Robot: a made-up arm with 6 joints.
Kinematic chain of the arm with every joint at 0, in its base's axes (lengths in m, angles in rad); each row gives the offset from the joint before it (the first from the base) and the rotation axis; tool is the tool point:
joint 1: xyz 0 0 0.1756 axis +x
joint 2: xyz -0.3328 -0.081 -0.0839 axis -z
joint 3: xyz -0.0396 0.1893 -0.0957 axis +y
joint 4: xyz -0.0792 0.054 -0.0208 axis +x
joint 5: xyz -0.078 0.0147 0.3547 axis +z
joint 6: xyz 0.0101 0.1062 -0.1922 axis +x
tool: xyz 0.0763 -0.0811 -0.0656
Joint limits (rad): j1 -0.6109..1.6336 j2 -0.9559..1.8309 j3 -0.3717..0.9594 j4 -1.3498..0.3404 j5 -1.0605..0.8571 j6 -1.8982..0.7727
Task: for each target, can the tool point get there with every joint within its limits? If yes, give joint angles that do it. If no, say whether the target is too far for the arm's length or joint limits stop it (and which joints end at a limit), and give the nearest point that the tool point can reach.
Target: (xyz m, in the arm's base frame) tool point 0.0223 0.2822 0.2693
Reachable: yes | joints 0.7551 1.0593 -0.2431 -0.9136 0.1164 -1.6247
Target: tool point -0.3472 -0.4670 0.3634
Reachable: no: joint limits stop it (at a limit: joint 2, joint 3, joint 4, joint 6) | nearest point -0.1977 -0.2264 0.2667 | short by 0.299 m
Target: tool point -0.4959 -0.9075 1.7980
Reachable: no: too far | nearest point -0.3818 -0.0036 0.6236 | short by 1.486 m
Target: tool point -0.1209 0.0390 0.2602
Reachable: yes | joints 0.9623 1.1168 0.3455 -0.3029 -0.7239 -1.0004
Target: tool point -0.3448 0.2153 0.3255
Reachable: yes | joints 0.8280 0.2569 0.2946 -0.0741 0.6025 -0.3305
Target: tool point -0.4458 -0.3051 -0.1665
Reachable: no: joint limits stop it (at a limit: joint 1, joint 2, joint 3, joint 4, joint 6) | nearest point -0.6614 -0.1818 -0.1314 | short by 0.251 m
